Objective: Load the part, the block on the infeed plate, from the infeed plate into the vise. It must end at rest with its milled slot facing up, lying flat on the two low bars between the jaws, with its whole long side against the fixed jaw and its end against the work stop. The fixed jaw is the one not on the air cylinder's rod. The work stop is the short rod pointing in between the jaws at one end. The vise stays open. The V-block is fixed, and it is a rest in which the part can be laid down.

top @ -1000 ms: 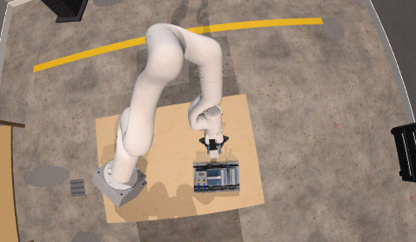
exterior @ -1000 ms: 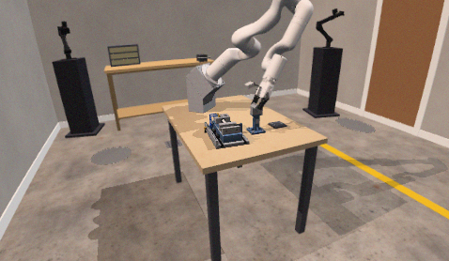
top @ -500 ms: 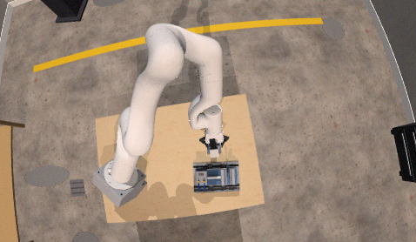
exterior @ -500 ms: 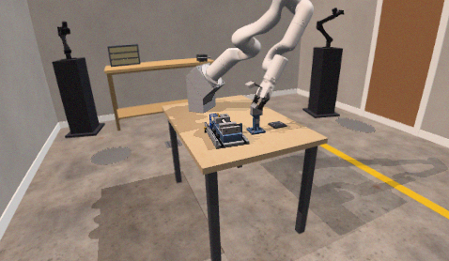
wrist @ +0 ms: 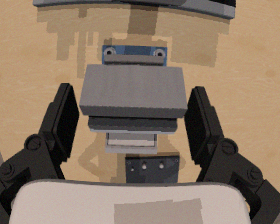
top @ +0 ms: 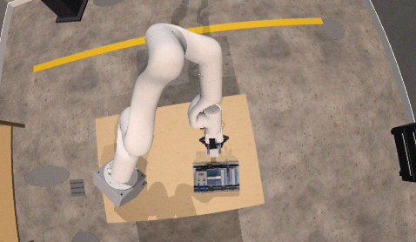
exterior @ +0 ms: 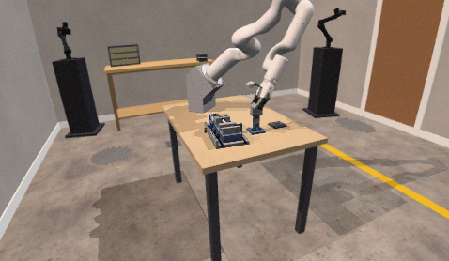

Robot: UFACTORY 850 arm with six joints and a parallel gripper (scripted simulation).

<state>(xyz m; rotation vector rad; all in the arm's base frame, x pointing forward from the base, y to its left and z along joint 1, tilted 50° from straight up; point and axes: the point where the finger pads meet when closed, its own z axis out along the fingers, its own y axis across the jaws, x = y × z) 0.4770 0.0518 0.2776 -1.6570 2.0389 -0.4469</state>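
The part is 1 cm below my hand. Also, from my hand: white cylinder rod (2 cm ahead, 20 cm to the right, 9 cm below); work stop (10 cm ahead, 14 cm to the right, 8 cm below); grey vise jaw (7 cm ahead, 19 cm to the right, 9 cm below).
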